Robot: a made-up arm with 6 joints. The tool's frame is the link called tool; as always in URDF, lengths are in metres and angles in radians. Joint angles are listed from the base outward.
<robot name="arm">
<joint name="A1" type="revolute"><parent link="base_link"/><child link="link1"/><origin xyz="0 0 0.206"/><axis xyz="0 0 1"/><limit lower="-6.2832" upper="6.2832"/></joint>
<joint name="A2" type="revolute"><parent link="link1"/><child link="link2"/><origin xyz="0 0 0" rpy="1.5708 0 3.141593"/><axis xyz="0 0 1"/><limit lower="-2.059" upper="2.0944"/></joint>
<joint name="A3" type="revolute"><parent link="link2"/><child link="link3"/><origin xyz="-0.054 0.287 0"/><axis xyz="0 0 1"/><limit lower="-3.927" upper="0.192"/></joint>
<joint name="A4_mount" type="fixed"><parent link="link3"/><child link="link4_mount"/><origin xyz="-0.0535 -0.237 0"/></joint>
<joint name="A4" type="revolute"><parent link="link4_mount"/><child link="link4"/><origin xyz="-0.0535 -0.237 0" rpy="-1.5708 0 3.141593"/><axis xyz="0 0 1"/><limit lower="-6.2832" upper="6.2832"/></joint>
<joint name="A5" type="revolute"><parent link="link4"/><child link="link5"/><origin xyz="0 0 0" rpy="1.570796 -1.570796 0"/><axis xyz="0 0 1"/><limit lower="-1.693" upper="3.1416"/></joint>
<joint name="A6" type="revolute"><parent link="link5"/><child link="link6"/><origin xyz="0.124 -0.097 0" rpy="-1.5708 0 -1.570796"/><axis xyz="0 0 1"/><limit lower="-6.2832" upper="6.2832"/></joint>
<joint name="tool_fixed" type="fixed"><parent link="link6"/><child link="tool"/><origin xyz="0 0 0"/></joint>
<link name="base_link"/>
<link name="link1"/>
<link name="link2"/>
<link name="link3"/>
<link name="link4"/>
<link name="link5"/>
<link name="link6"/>
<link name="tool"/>
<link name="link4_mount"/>
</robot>
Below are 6 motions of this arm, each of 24 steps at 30 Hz.
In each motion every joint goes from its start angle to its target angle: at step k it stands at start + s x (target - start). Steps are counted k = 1, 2, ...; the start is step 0. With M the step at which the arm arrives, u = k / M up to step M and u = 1 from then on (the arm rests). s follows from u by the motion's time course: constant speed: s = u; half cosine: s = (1 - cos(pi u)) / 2; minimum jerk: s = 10 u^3 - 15 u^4 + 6 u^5.
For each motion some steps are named. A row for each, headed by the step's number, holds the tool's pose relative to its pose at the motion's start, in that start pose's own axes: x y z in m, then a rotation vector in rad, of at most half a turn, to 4 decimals.
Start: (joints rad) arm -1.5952 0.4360 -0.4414 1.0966 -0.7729 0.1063
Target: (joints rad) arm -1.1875 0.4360 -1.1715 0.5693 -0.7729 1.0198
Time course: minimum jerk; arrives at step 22
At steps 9, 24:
9: 0.0224 -0.1731 -0.0484 0.3886 0.0167 0.2291
24: 0.0434 -0.4315 -0.3118 1.1455 -0.2617 0.6264

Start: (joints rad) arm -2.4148 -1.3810 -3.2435 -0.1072 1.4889 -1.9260
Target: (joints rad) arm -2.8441 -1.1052 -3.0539 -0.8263 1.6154 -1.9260
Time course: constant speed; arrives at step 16
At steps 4, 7, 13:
4: 0.0792 0.0057 0.0760 0.1818 -0.1312 -0.1398
7: 0.1371 0.0010 0.1289 0.3069 -0.2437 -0.2513
13: 0.2452 -0.0273 0.2238 0.5227 -0.5043 -0.4864

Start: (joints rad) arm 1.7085 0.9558 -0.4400 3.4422 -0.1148 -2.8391
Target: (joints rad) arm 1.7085 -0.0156 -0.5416 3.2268 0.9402 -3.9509
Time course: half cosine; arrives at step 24
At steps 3, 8, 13, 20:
3: 0.0168 -0.0091 -0.0047 0.0327 0.0730 -0.0516
8: 0.1092 -0.0604 -0.0539 0.1587 0.5051 -0.3242
13: 0.2205 -0.1259 -0.1986 0.1599 1.2098 -0.6441
20: 0.2623 -0.1546 -0.4452 -0.1460 2.0596 -0.7700

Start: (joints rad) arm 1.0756 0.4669 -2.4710 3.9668 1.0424 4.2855
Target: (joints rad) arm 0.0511 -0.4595 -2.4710 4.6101 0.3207 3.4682
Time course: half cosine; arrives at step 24
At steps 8, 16, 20, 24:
8: 0.0288 -0.1965 0.1341 0.1186 0.0625 -0.1519
16: -0.0762 -0.5934 0.1272 0.3831 -0.0354 -0.4672
20: -0.1623 -0.6805 0.0419 0.4925 -0.1392 -0.6226
24: -0.1971 -0.6992 0.0025 0.5338 -0.1848 -0.6872

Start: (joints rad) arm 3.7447 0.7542 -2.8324 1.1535 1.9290 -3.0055
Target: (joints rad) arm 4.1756 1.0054 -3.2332 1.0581 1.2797 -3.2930
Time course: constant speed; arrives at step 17
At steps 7, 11, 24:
7: -0.0287 0.0665 0.0766 -0.0356 -0.1529 -0.2468
11: -0.0324 0.1078 0.1182 -0.0679 -0.2453 -0.3851
24: -0.0204 0.1711 0.1751 -0.1320 -0.3932 -0.5818

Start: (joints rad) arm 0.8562 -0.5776 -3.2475 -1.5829 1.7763 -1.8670
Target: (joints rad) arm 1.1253 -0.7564 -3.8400 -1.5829 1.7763 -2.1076
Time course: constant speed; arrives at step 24
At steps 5, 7, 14, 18, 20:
5: -0.0792 -0.0445 0.0393 0.0158 0.0815 0.0984
7: -0.1082 -0.0655 0.0573 0.0233 0.1132 0.1381
14: -0.1943 -0.1525 0.1279 0.0545 0.2200 0.2784
18: -0.2317 -0.2106 0.1713 0.0759 0.2775 0.3596
20: -0.2469 -0.2417 0.1933 0.0875 0.3053 0.4005

